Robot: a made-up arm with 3 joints.
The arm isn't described. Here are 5 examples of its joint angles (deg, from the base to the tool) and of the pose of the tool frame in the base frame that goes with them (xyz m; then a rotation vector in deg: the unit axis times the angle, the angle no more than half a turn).
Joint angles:
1: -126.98 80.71 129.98
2: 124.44 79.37 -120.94
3: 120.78 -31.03 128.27
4: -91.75 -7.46 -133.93
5: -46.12 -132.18 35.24
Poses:
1: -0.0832 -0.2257 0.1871 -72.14 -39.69 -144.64
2: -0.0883 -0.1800 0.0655 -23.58 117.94 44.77
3: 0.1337 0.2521 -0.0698 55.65 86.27 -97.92
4: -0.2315 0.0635 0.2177 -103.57 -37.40 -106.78
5: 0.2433 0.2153 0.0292 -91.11 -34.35 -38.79
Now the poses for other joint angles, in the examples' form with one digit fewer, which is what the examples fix.
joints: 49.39 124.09 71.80
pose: -0.045 -0.182 -0.044 -150.2 9.6 69.1
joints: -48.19 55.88 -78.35
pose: 0.023 -0.120 0.238 -21.1 -47.6 -9.4
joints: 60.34 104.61 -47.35
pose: -0.033 -0.120 -0.008 51.7 55.0 -30.1
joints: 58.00 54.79 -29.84
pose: 0.128 -0.083 0.088 22.8 57.0 -12.6
